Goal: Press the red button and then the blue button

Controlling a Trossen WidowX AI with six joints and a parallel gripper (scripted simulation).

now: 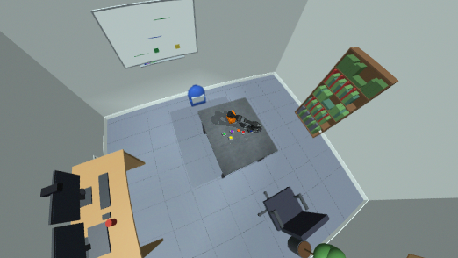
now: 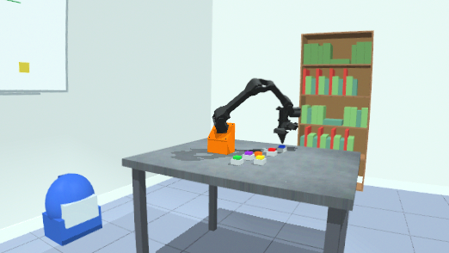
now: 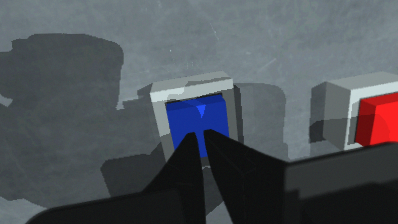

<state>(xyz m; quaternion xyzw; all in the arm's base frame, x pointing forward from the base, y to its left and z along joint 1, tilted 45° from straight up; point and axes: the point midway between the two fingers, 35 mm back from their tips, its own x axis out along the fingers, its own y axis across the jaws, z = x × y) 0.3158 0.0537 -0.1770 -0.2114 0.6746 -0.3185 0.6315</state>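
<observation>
Right now my gripper tip is 20 mm above the blue button. Also, from my gripper tip: purple button (270 mm to the right, 130 mm behind, 20 mm below); then red button (120 mm to the right, 40 mm behind, 20 mm below); then orange block (170 mm to the right, 100 mm behind, 40 mm below).
</observation>
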